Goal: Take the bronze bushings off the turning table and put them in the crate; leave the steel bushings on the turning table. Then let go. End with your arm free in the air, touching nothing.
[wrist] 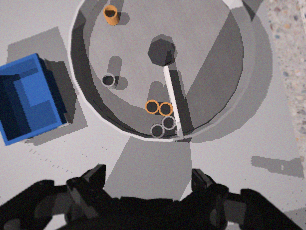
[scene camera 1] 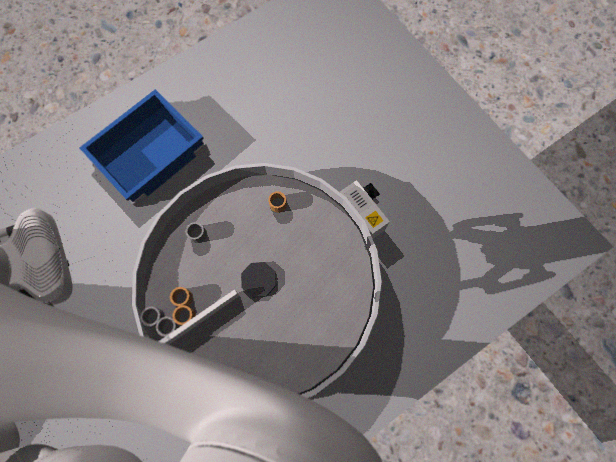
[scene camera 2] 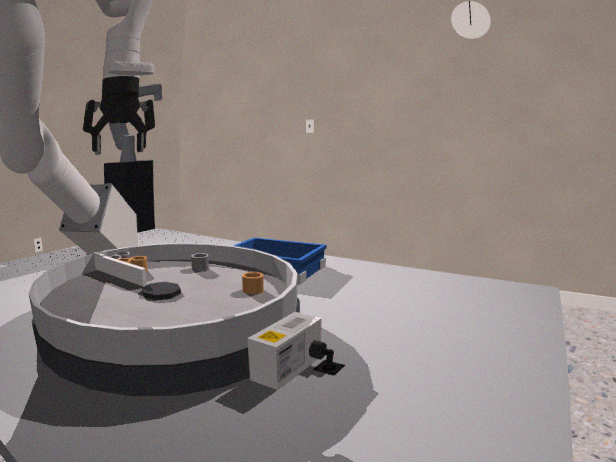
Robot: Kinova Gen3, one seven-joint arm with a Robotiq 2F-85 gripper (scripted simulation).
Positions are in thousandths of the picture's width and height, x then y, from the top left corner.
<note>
In view: the gripper (scene camera 2: 194, 332), a blue crate (scene camera 1: 248, 289) and a round turning table (scene camera 1: 494, 601).
The gripper is seen too in the wrist view (wrist: 485, 767). The blue crate also shows in scene camera 2 (scene camera 2: 481, 549). The round turning table shows as well in the wrist view (wrist: 668, 233) and in scene camera 2 (scene camera 2: 304, 642).
</note>
